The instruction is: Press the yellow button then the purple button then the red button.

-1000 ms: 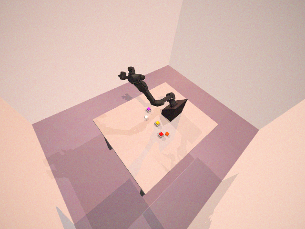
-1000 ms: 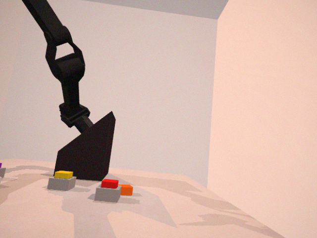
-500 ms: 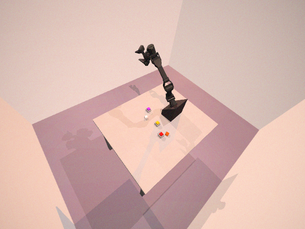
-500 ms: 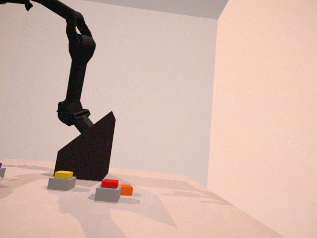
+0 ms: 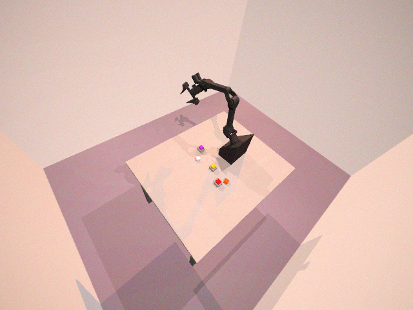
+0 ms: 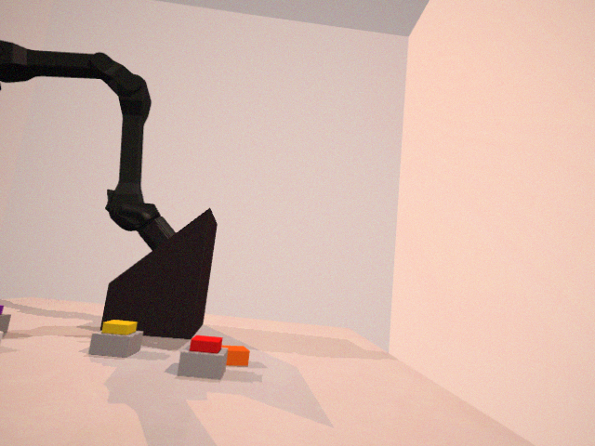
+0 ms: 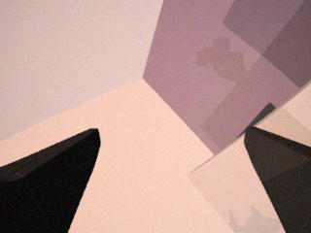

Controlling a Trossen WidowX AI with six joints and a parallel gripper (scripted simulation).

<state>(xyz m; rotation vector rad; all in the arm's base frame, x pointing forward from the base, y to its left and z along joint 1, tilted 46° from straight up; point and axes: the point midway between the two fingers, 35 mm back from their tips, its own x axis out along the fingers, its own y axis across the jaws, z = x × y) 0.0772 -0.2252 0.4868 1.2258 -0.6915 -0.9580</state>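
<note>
The yellow button lies 140 mm ahead of my gripper tip, 520 mm to the left of it and 280 mm below it. Also, from my gripper tip: purple button 80 mm ahead, 320 mm to the left, 280 mm below; white block 170 mm ahead, 370 mm to the left, 300 mm below; red button 210 mm ahead, 640 mm to the left, 290 mm below.
</note>
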